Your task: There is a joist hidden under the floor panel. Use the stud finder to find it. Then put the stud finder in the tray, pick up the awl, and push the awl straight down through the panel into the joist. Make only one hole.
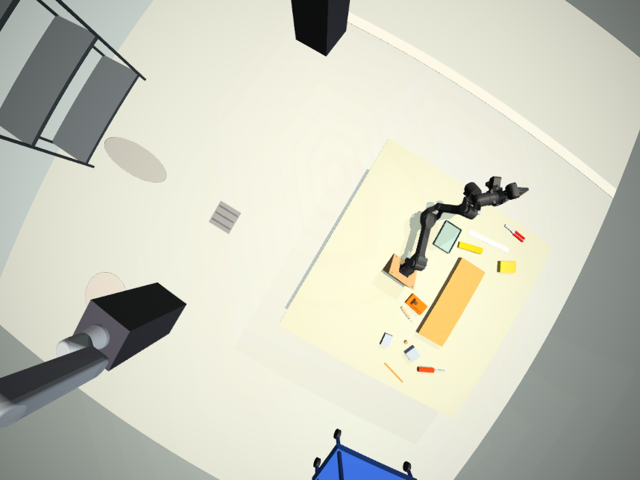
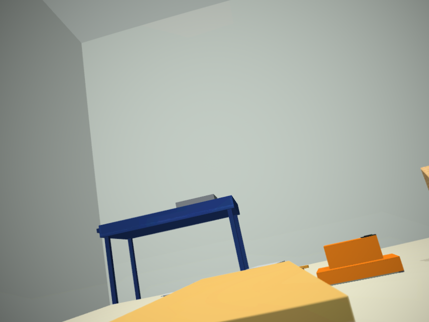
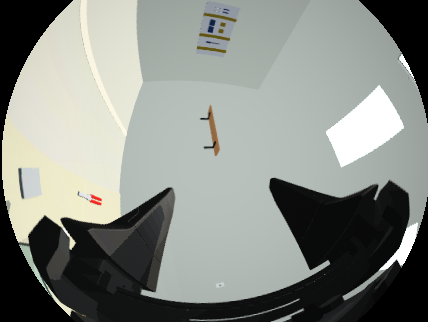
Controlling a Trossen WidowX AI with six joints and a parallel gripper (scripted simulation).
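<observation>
Now: gripper tip 70 mm short of the stud finder, 650 mm to the left of it and 420 mm above it. Also, from my gripper tip: tray (20 mm ahead, 210 mm to the right, 450 mm below); white ruler (280 mm ahead, 70 mm to the right, 460 mm below); yellow block (460 mm ahead, 140 mm to the right, 450 mm below).
</observation>
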